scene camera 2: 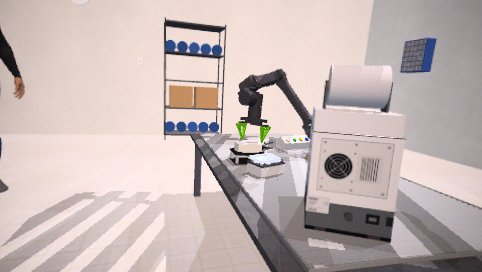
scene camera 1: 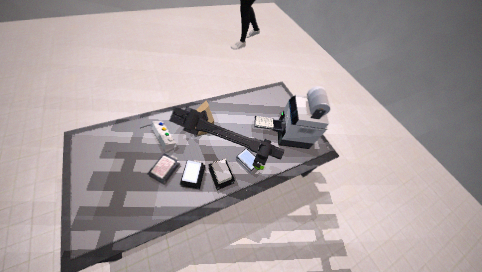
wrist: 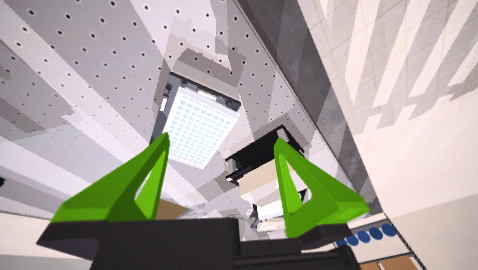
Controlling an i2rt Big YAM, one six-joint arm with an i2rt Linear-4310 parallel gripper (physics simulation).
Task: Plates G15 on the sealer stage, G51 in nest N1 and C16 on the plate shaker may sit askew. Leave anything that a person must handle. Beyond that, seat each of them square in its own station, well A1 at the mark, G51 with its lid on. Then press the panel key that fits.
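My gripper (scene camera 1: 259,167) (scene camera 2: 252,141) (wrist: 225,139) is open and empty, with its green fingers raised near the light-grey block station. A clear, bluish plate (scene camera 1: 246,159) (scene camera 2: 266,159) (wrist: 200,127) lies on that station, beyond the fingertips in the wrist view. A beige-topped plate (scene camera 1: 222,170) (scene camera 2: 248,146) (wrist: 257,182) sits on a black nest and looks slightly turned. A white plate (scene camera 1: 193,171) and a pinkish plate (scene camera 1: 164,167) sit on dark stations to the left. A pale plate (scene camera 1: 264,121) lies on the sealer's stage. The key panel (scene camera 1: 163,135) (scene camera 2: 294,142) has blue, yellow, green and white keys. Labels and A1 marks are unreadable.
The white sealer (scene camera 1: 305,122) (scene camera 2: 355,170) with its large roll stands at the table's right end. A tan wooden piece (scene camera 1: 207,111) is by the arm's base. A person (scene camera 1: 245,22) (scene camera 2: 7,57) is beyond the table. A shelf rack (scene camera 2: 165,75) stands behind.
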